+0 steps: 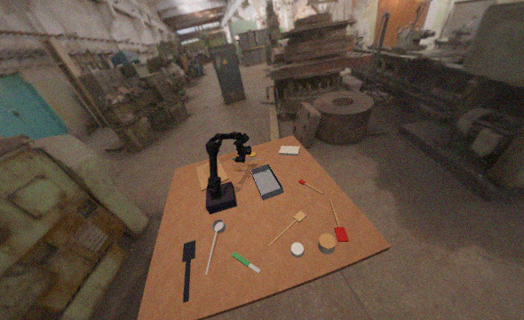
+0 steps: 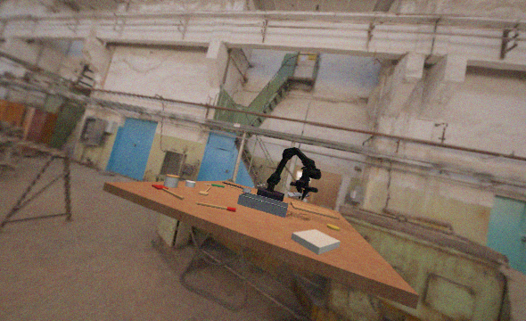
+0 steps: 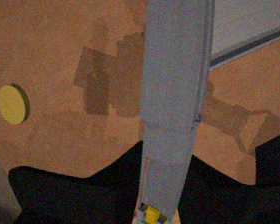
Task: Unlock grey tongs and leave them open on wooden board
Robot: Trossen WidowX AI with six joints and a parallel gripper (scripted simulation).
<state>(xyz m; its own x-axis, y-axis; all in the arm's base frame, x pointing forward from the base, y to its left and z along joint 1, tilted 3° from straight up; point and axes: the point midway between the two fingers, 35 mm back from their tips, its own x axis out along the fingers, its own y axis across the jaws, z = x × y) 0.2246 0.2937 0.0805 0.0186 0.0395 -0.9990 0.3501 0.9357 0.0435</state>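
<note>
The wooden board lies 330 mm behind my gripper tip, 80 mm to the left of it and 100 mm below it. Also, from my gripper tip: yellow disc 70 mm ahead, 230 mm to the left, 90 mm below; roasting tin 140 mm ahead, 200 mm to the right, 70 mm below; yellow lock 30 mm behind, 10 mm to the left, 40 mm above.
</note>
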